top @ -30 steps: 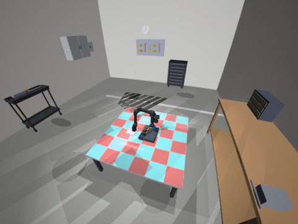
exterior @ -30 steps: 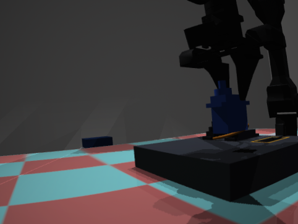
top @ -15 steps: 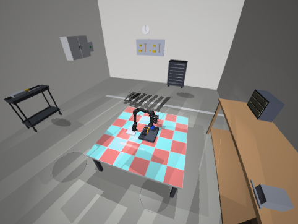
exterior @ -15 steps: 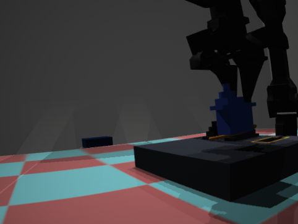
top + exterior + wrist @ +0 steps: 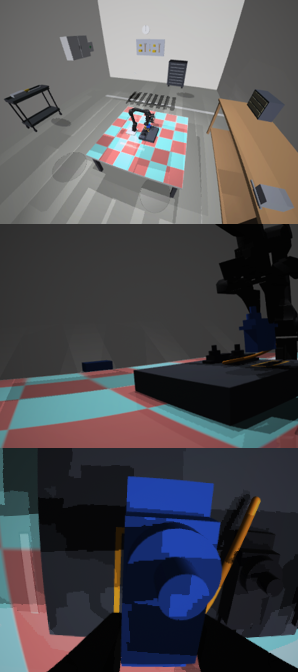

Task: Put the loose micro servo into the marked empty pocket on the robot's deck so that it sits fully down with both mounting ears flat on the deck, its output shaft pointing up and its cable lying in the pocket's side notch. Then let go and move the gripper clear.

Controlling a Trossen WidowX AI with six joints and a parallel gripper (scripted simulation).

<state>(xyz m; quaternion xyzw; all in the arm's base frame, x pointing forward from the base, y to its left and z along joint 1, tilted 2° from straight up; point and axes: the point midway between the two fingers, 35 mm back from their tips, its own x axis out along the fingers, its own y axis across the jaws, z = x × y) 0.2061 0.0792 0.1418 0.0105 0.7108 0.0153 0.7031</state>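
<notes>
Right now my gripper tip is 100 mm short of the dark robot deck, 70 mm to the left of it and 100 mm above it.
</notes>
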